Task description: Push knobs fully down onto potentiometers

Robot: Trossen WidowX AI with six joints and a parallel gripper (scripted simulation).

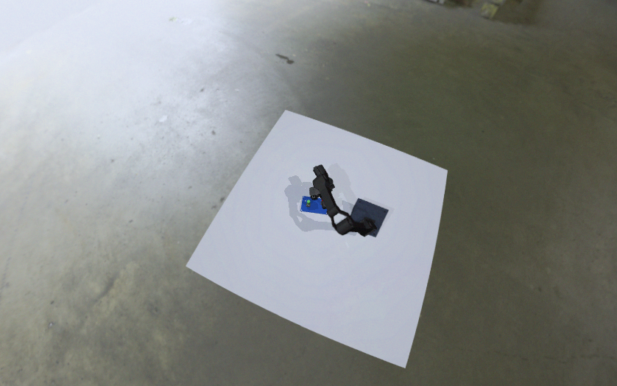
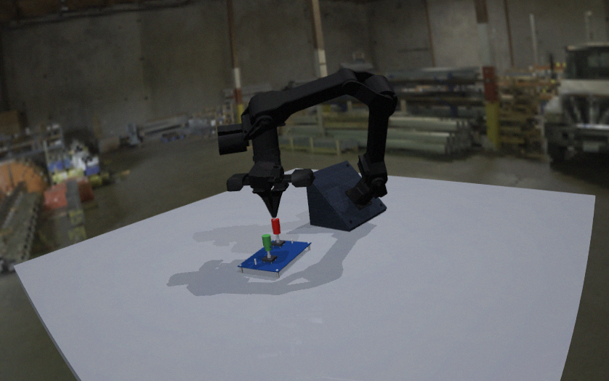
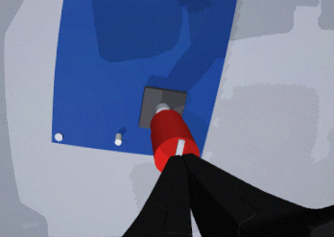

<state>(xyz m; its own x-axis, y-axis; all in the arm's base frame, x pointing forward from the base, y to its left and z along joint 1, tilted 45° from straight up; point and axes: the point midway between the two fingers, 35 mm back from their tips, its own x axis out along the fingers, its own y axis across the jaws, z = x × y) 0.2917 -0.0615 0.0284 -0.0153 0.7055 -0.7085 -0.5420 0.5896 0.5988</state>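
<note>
The red knob is 20 mm below my gripper tip. Also, from my gripper tip: green knob 70 mm ahead, 50 mm to the left, 30 mm below.
</note>
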